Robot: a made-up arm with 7 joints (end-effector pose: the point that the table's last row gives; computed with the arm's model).
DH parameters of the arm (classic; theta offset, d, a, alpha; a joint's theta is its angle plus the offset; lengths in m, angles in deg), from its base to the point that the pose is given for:
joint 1: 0 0.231 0 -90
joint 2: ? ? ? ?
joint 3: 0 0.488 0.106 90
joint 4: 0 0 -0.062 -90
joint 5: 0 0.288 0 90
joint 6: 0 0 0.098 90
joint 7: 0 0 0 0
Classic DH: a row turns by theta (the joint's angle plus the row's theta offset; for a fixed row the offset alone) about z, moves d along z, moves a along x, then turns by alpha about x.
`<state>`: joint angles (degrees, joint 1 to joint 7).
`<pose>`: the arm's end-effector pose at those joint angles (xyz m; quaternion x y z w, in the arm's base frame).
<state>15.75 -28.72 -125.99 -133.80 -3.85 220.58 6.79</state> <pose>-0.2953 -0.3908 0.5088 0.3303 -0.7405 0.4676 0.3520</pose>
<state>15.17 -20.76 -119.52 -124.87 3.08 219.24 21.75</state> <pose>-0.2455 -0.3983 0.6063 0.2060 -0.7173 0.5646 0.3525</pose>
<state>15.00 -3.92 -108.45 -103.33 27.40 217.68 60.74</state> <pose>-0.0940 -0.3652 0.7824 -0.1252 -0.5751 0.7969 0.1362</pose>
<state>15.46 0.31 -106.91 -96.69 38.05 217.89 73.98</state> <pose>-0.0534 -0.3444 0.8153 -0.2373 -0.4979 0.8342 0.0018</pose>
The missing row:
joint 2: 0 0 0 90
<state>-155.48 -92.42 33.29 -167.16 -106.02 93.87 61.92</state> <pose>0.1810 -0.0743 0.4313 -0.1606 -0.3046 -0.6050 0.7179</pose>
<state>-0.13 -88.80 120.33 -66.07 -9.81 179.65 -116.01</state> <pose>-0.7528 0.2569 0.0781 -0.7977 0.3007 0.3878 0.3505</pose>
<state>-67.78 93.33 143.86 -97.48 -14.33 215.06 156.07</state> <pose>0.4101 -0.4943 0.4934 0.2976 0.1617 0.5172 0.7860</pose>
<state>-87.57 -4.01 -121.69 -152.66 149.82 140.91 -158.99</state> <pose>-0.2115 0.1739 0.3942 -0.1271 -0.8420 0.0178 0.5241</pose>
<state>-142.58 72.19 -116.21 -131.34 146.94 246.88 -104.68</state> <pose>-0.3969 -0.0056 0.4804 -0.6645 -0.1320 -0.7353 0.0212</pose>
